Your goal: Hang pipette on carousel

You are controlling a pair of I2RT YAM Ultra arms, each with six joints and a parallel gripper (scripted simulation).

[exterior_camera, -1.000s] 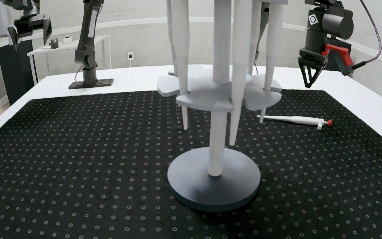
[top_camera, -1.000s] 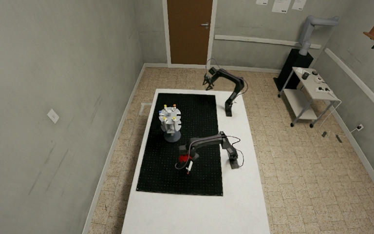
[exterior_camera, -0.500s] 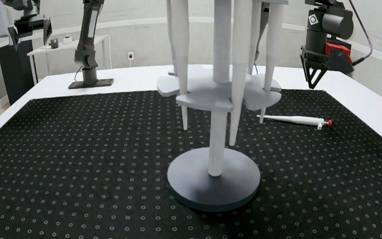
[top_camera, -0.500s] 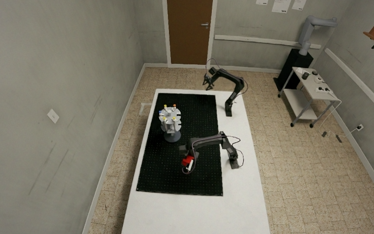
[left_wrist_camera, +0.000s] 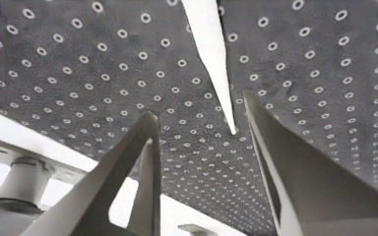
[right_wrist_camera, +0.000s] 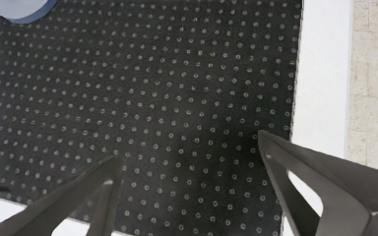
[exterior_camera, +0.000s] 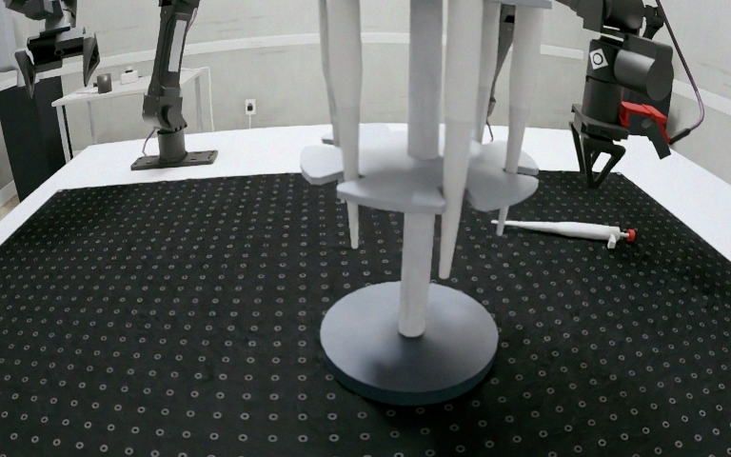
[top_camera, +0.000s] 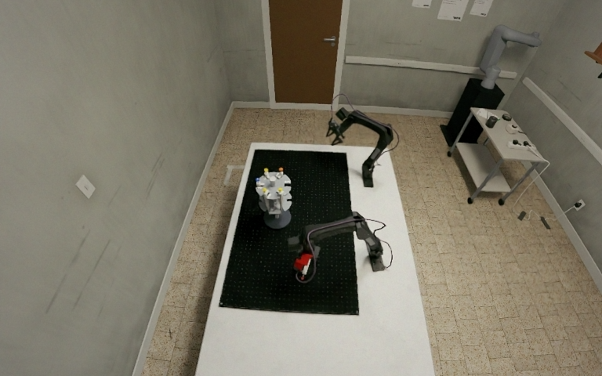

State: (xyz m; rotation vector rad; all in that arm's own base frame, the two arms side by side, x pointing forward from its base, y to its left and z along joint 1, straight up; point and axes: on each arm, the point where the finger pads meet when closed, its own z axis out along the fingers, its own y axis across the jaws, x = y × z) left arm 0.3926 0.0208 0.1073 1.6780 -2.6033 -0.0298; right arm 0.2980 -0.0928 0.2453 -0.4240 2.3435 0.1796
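The white pipette is 90 mm below my left hand, 20 mm to the right of it and 20 mm ahead of it.
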